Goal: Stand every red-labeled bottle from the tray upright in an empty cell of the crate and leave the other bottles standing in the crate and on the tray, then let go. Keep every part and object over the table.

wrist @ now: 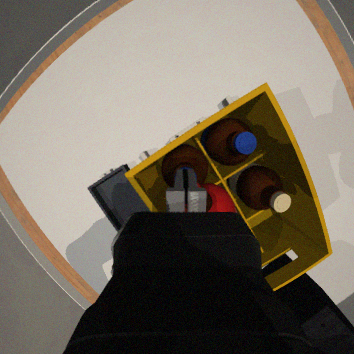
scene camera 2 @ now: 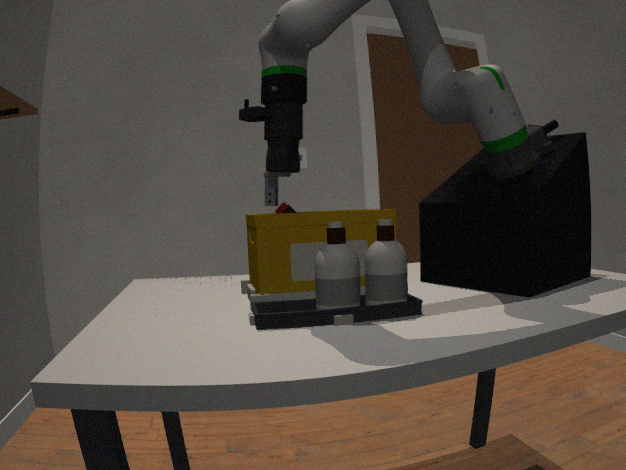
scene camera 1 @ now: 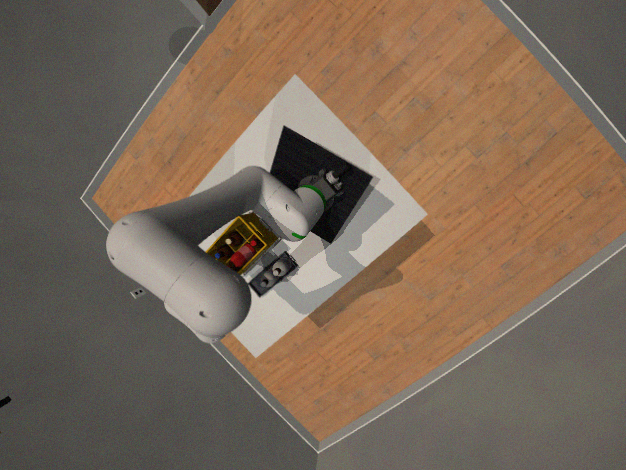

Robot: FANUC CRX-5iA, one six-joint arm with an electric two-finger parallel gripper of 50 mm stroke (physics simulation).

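Frame: origin at the arm's base, x right, y ahead, z up, level; metres.
Where they show: gripper, between the fingertips: [wrist: 184, 179] [scene camera 2: 271, 205]; arm's base, origin of its link: [scene camera 2: 515, 164] [scene camera 1: 316, 193].
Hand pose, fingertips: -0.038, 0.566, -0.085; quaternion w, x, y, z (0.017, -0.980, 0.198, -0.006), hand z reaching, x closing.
Things, the pixels of their centre, and the offset from my fingertips, as dx, dy, dz. "spot": a spot on its surface instead. Level surfaces: height alone.
- yellow crate, middle of its body: [wrist: 233, 200] [scene camera 2: 318, 254] [scene camera 1: 241, 246] +0.054, -0.090, -0.103
- cream cap, a spot on its surface: [wrist: 282, 202] spot: +0.103, -0.086, -0.027
- red-labeled bottle, middle of its body: [wrist: 208, 210] [scene camera 1: 239, 258] +0.009, -0.069, -0.057
- tilted red tip, a spot on its surface: [scene camera 2: 284, 207] spot: -0.011, -0.025, -0.004
- dark tray, a spot on its surface: [scene camera 2: 298, 318] spot: -0.211, -0.039, -0.176
- white table, height of its surface: dz -0.190
The yellow crate [scene camera 1: 273, 235] [scene camera 2: 273, 258] [wrist: 266, 88] holds brown bottles, two with blue caps and one with a cream cap [wrist: 282, 202]. One blue cap [wrist: 245, 143] shows clearly; the fingers nearly hide the other. A red-labeled bottle [scene camera 1: 246, 251] [wrist: 221, 198] shows inside the crate, and a tilted red tip [scene camera 2: 284, 207] rises above its rim. How many red-labeled bottles are in it I cannot tell. My gripper [scene camera 2: 271, 204] [wrist: 184, 179] is shut and empty, just above the crate beside the red tip. Two white-grey bottles [scene camera 2: 337, 275] [scene camera 2: 385, 270] stand upright on the dark tray [scene camera 2: 298, 318].
The tray [scene camera 1: 259, 291] lies close alongside the crate on the white table [scene camera 1: 257, 338] [scene camera 2: 151, 349]. The large black base block [scene camera 1: 298, 151] [scene camera 2: 500, 237] stands beyond the crate, under the arm. In scene camera 1 the arm covers part of the crate.
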